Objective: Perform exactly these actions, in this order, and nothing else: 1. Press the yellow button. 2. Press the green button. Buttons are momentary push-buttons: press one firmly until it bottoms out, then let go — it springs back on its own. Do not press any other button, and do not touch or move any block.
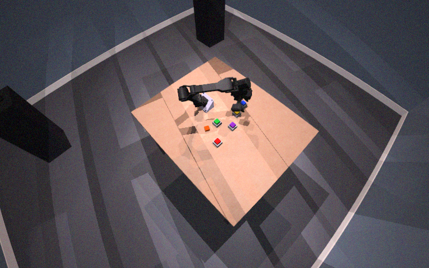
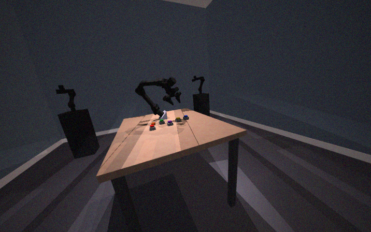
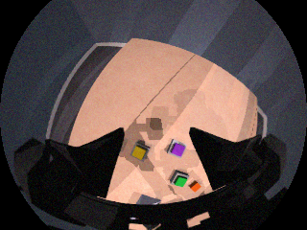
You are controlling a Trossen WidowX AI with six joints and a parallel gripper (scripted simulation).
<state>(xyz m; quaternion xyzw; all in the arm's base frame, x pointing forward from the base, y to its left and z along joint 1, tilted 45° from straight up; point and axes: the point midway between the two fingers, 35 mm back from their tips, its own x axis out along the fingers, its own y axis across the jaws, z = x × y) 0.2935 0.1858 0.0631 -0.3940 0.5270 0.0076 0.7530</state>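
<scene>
Now: gripper tip 16 cm above the yellow button, 8 cm past it and 2 cm to the right of it. The rest, counted from my gripper tip: purple button 16 cm below, 8 cm to the right, 2 cm behind; then blue button 16 cm below, 11 cm to the left, 10 cm behind; then green button 16 cm below, 14 cm to the right, 12 cm behind.
</scene>
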